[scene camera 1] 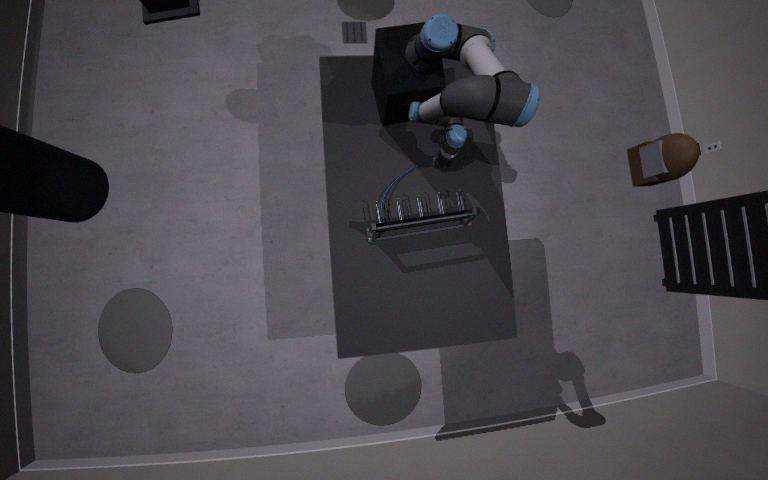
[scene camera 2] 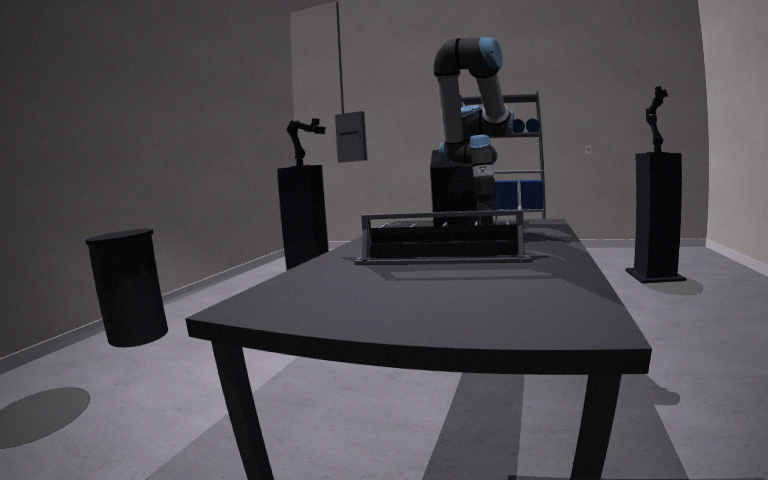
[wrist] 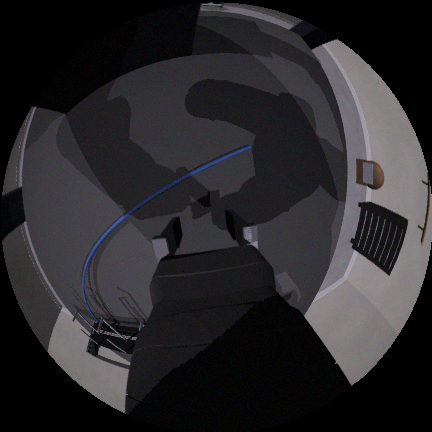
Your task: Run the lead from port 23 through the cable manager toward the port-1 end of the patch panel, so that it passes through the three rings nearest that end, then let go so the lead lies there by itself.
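Note:
The blue lead (scene camera 1: 405, 170) (wrist: 125, 215) leaves the patch panel (scene camera 1: 424, 219) (scene camera 2: 441, 233) near its left end in scene camera 1 and curves over the table to a free end. The cable manager's upright wire rings (scene camera 1: 420, 206) stand in a row along the panel's arm-facing side. The lead starts near the leftmost rings; whether it passes through one cannot be told. Port numbers are not readable. My gripper (wrist: 202, 222) is open and empty, pointing down over the table near the lead's free end, which shows beyond the fingertips in the wrist view. In scene camera 2 the fingers are hidden behind the panel's frame.
The panel's grey frame (scene camera 2: 441, 215) stands upright on the dark table (scene camera 1: 424, 311) (scene camera 2: 419, 316). The black robot pedestal (scene camera 1: 390, 73) is at the table's back end. A black bin (scene camera 2: 127, 288) and two pedestals with small arms (scene camera 2: 303, 209) (scene camera 2: 658, 209) stand on the floor beyond the table.

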